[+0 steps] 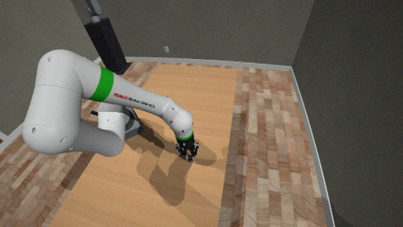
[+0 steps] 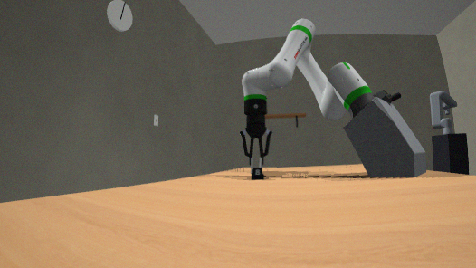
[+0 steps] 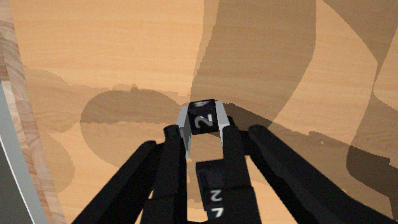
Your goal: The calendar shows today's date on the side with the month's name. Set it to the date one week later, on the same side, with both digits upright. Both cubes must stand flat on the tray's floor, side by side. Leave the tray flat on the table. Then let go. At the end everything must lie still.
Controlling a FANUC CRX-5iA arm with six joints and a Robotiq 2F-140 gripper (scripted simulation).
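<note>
My hand is 30 mm above the black calendar cube. Also, from my hand: black cube (20 mm behind, 120 mm to the left, 20 mm below); black tray (20 mm behind, 110 mm to the left, 30 mm below).
</note>
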